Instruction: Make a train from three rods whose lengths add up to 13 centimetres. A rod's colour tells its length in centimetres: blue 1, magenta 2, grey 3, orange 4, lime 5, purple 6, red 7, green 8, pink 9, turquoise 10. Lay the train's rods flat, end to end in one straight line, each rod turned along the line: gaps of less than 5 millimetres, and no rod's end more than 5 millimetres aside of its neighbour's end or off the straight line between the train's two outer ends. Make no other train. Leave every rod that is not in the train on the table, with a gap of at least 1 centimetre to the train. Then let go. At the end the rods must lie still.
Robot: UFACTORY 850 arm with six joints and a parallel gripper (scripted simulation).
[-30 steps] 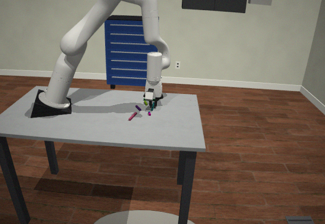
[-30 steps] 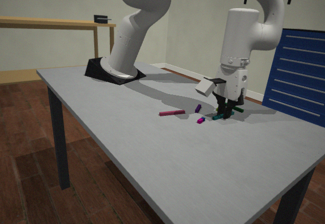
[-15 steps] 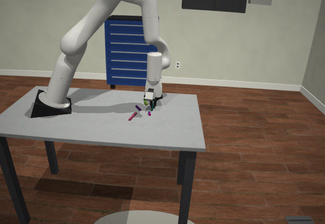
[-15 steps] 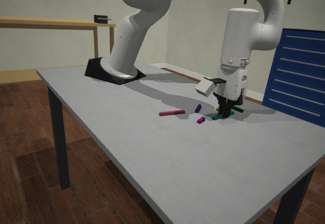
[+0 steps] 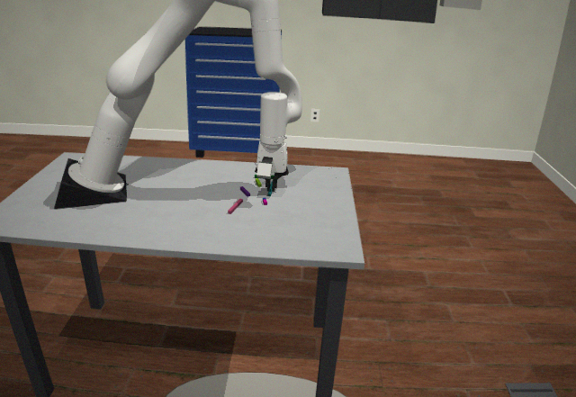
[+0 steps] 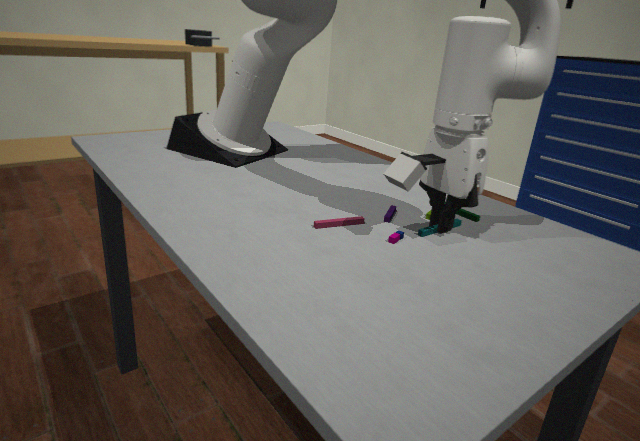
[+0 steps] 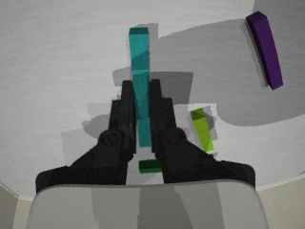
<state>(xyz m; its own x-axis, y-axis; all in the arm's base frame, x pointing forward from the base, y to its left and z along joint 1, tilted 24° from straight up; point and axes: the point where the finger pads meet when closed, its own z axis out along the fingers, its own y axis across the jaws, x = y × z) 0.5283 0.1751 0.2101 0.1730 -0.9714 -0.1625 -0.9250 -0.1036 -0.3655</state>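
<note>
The magenta rod lies 10 cm to the right of my hand, 2 cm below it and 1 cm ahead of it. From my hand the other things lie so: lime rod: 6 cm behind, 3 cm to the left, 2 cm below; blue rod: 9 cm to the right, 2 cm below; turquoise rod: 2 cm below.
</note>
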